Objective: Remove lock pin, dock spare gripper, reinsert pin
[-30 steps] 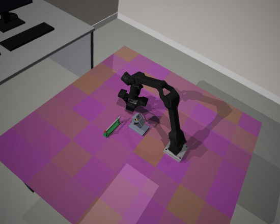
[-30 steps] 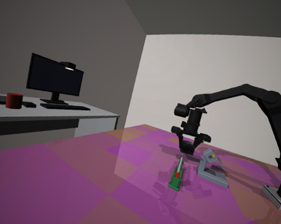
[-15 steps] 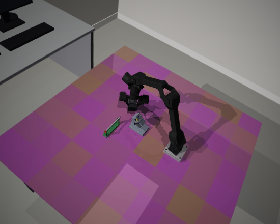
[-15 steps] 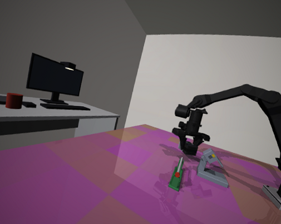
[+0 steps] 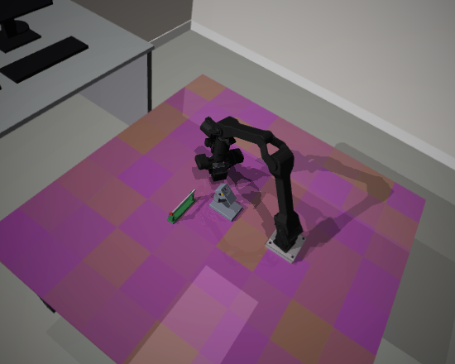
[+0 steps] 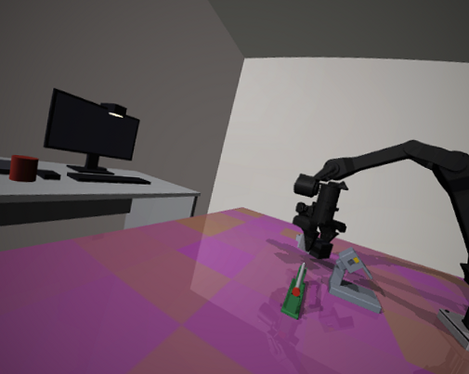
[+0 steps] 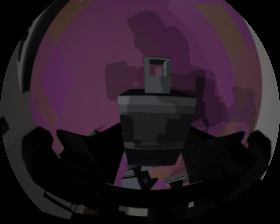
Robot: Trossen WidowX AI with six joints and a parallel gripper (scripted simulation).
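My gripper tip is 110 mm past the grey mount, 70 mm to the right of it and 10 mm below it. From my gripper tip the other things lie so: spare gripper: 10 mm ahead, 10 mm to the right, 20 mm above; green cradle: 20 mm behind, 210 mm to the left, 20 mm below.
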